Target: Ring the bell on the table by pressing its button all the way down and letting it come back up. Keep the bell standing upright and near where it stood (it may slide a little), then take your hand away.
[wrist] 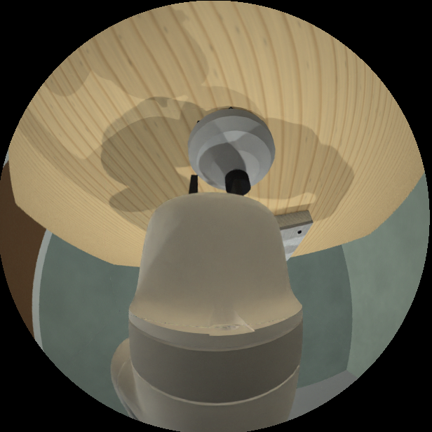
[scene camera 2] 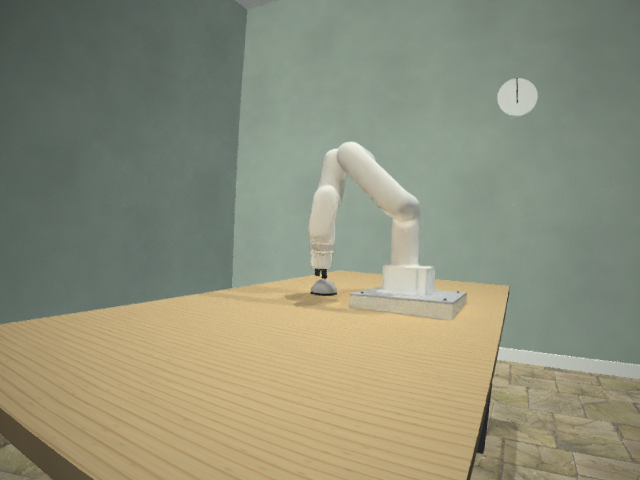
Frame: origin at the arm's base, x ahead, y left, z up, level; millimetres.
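Seen in the pictures: end effector, tool point: (scene camera 2: 320, 272); arm's base, origin of the base link: (scene camera 2: 403, 292).
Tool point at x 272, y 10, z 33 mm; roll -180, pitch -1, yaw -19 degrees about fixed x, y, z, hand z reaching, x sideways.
Offsets run from my tool point to a thing's top centre. Level surfaces: height alone.
The bell, a grey dome @[dx -6, dy -16, dz -9 mm] (scene camera 2: 323, 287) (wrist: 231, 145) on a dark base, stands upright on the wooden table @[dz -70 mm] (scene camera 2: 289, 372) (wrist: 320, 95). Its black button @[dx -6, dy -16, dz -9 mm] (scene camera 2: 324, 276) (wrist: 237, 179) sits at the top of the dome. My gripper (scene camera 2: 321, 272) (wrist: 215, 184) points down over the bell, its two black fingers a small gap apart with nothing held. In the wrist view, one finger stands to the left of the button; the other lines up with the button and is largely hidden behind it. Contact and how far the button is pressed cannot be told.
The arm's white base (scene camera 2: 408, 280) stands on a grey plate (scene camera 2: 403, 304) to the right of the bell in the scene view. The plate's corner (wrist: 296, 232) shows at the right in the wrist view. A round clock (scene camera 2: 517, 97) hangs on the wall.
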